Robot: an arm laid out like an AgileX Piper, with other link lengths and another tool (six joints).
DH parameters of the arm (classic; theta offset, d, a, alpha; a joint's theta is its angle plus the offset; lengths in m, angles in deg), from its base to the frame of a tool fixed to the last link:
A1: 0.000 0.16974 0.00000 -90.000
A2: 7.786 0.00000 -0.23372 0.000
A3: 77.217 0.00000 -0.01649 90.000
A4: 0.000 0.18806 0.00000 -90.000
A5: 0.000 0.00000 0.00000 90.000
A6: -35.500 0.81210 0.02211 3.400
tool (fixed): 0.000 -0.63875 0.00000 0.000
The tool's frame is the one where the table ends.
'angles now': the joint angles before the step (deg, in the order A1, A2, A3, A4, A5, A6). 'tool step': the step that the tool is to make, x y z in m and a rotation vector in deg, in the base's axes. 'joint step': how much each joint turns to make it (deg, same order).
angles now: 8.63 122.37 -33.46 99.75 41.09 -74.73
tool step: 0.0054 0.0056 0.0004 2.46 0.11 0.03
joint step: 0.00 2.07 -1.88 0.25 2.48 -0.03
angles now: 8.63 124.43 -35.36 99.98 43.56 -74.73
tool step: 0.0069 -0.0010 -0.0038 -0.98 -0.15 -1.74
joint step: 0.00 0.53 -0.75 1.62 -1.19 0.00
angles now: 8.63 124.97 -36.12 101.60 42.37 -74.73
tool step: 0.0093 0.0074 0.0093 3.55 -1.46 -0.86
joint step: 0.00 0.09 -1.39 1.22 3.24 0.02
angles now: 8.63 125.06 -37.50 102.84 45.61 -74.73
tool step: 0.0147 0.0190 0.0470 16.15 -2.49 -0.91
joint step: -1.32 -0.01 -2.54 0.90 15.61 1.81
